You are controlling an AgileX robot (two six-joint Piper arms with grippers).
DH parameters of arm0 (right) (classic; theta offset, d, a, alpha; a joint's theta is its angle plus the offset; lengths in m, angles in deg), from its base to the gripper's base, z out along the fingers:
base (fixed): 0 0 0 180
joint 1: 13.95 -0.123 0 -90
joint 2: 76.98 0 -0.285 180
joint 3: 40.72 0 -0.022 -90
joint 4: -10.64 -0.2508 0 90
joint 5: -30.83 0 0.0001 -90
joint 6: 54.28 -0.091 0 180
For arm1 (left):
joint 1: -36.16 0.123 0 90
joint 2: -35.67 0 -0.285 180
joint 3: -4.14 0 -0.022 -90
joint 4: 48.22 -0.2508 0 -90
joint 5: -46.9 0 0.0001 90
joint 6: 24.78 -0.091 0 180
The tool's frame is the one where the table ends.
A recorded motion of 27 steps. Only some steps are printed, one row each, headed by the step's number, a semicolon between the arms.
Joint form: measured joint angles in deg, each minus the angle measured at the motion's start. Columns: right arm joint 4, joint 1, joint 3, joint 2, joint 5, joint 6; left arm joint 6, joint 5, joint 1, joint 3, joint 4, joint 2.
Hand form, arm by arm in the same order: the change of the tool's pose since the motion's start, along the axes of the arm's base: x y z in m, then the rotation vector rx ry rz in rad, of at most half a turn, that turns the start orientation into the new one. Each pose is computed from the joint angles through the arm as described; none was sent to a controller.
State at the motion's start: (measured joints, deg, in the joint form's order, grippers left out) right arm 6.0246 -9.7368 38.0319 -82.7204 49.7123 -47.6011; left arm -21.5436 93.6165 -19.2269 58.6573 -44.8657 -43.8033
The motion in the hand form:
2: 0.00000 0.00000 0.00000 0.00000 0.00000 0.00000; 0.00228 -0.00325 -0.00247 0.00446 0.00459 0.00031
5: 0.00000 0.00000 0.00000 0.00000 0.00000 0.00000; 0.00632 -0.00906 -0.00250 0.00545 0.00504 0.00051
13: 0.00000 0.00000 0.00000 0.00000 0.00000 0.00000; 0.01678 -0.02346 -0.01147 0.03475 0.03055 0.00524
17: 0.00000 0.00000 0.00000 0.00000 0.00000 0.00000; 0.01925 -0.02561 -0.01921 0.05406 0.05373 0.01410
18: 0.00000 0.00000 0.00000 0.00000 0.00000 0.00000; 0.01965 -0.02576 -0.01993 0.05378 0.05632 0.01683
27: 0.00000 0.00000 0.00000 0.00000 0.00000 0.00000; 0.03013 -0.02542 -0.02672 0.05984 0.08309 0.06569
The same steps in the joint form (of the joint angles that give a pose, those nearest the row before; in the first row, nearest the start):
2: 0.00 0.00 0.00 0.00 0.00 0.00; 0.09 0.52 0.00 -0.42 0.00 -1.31
5: 0.00 0.00 0.00 0.00 0.00 0.00; 0.09 0.80 0.00 -1.72 0.00 -2.94
13: 0.00 0.00 0.00 0.00 0.00 0.00; 0.09 0.90 0.00 -4.34 0.37 -7.88
17: 0.00 0.00 0.00 0.00 0.00 0.00; 0.09 0.90 0.00 -4.34 1.05 -9.54
18: 0.00 0.00 0.00 0.00 0.00 0.00; 0.09 1.02 0.00 -4.34 1.26 -9.74
27: 0.00 0.00 0.00 0.00 0.00 0.00; -0.12 1.39 1.39 -5.01 3.12 -11.94

